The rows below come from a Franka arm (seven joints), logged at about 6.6 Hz.
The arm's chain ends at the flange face. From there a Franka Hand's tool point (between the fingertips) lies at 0.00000 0.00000 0.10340 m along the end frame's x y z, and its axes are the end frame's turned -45 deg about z.
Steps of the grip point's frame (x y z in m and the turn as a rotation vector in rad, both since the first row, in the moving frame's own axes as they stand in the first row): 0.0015, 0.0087, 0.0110, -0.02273, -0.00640, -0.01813; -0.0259, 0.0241, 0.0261, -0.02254, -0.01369, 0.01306; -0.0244, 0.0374, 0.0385, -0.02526, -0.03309, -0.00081; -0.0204, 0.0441, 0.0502, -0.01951, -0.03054, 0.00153; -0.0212, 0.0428, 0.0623, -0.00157, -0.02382, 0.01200; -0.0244, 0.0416, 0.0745, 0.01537, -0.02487, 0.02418; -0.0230, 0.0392, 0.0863, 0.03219, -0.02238, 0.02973; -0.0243, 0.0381, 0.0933, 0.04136, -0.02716, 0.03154
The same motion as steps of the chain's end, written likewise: 0.0060, 0.0030, 0.0110, -0.02060, 0.01155, -0.01813; -0.0019, 0.0327, 0.0261, -0.02562, 0.00626, 0.01306; 0.0098, 0.0394, 0.0386, -0.04126, -0.00554, -0.00081; 0.0176, 0.0420, 0.0503, -0.03539, -0.00780, 0.00153; 0.0169, 0.0434, 0.0623, -0.01795, -0.01573, 0.01200; 0.0151, 0.0460, 0.0745, -0.00672, -0.02845, 0.02418; 0.0154, 0.0448, 0.0864, 0.00694, -0.03859, 0.02973; 0.0147, 0.0452, 0.0934, 0.01004, -0.04845, 0.03154
